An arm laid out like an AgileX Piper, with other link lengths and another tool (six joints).
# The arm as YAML. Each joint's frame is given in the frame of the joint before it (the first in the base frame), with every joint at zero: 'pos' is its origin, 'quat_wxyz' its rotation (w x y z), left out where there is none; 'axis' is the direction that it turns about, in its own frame. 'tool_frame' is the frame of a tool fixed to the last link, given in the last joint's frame.
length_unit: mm
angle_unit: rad
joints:
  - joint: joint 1
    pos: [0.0, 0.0, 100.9]
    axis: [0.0, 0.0, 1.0]
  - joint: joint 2
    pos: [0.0, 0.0, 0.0]
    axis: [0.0, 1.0, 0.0]
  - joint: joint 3
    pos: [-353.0, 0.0, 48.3]
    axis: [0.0, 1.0, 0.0]
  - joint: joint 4
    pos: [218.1, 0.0, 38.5]
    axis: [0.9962, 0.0, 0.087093]
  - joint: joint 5
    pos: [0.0, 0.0, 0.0]
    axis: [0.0, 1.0, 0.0]
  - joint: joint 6
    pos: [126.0, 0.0, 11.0]
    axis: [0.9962, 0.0, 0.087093]
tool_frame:
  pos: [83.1, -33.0, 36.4]
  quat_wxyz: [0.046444, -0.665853, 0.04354, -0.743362]
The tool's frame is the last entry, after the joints.
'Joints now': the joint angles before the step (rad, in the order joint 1, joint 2, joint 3, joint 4, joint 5, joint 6). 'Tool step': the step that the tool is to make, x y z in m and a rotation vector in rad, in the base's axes. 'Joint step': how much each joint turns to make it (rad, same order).
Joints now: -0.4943 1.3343 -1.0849 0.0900 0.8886 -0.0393
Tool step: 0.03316 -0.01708 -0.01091 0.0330 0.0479 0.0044
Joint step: -0.0042 0.1343 -0.1113 0.0095 0.0356 -0.0078
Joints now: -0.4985 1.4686 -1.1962 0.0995 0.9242 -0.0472
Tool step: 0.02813 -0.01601 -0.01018 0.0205 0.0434 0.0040
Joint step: -0.0021 0.1159 -0.1121 -0.0031 0.0445 -0.0014
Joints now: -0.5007 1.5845 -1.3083 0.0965 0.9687 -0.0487
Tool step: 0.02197 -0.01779 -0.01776 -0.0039 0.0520 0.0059
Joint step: -0.0013 0.1048 -0.0774 -0.0293 0.0164 0.0000
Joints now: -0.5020 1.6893 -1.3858 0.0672 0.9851 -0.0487
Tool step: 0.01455 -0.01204 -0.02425 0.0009 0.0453 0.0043
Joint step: 0.0000 0.0822 -0.0268 -0.0215 -0.0154 0.0001
